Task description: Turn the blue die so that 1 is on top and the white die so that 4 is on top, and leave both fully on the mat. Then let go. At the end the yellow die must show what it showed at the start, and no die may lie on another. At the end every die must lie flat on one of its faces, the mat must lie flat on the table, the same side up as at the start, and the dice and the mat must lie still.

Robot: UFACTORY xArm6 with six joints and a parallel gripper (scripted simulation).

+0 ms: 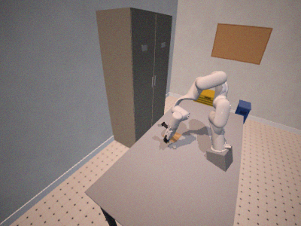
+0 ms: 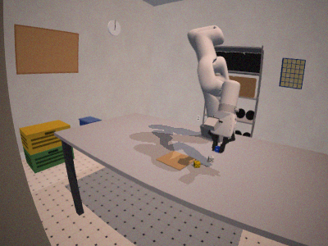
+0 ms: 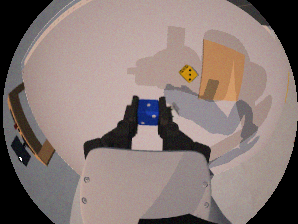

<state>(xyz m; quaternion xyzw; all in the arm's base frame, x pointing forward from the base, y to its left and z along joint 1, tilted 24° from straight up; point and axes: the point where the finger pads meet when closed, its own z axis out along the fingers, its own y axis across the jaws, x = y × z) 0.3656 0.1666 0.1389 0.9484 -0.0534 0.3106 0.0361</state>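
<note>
Right now my hand is 60 mm past the white die, 40 mm to the left of it and 100 mm above it. Also, from my hand: blue die: 10 mm below; then yellow die: 30 mm ahead, 80 mm to the right, 100 mm below; then tan mat: 30 mm ahead, 180 mm to the right, 110 mm below.
</note>
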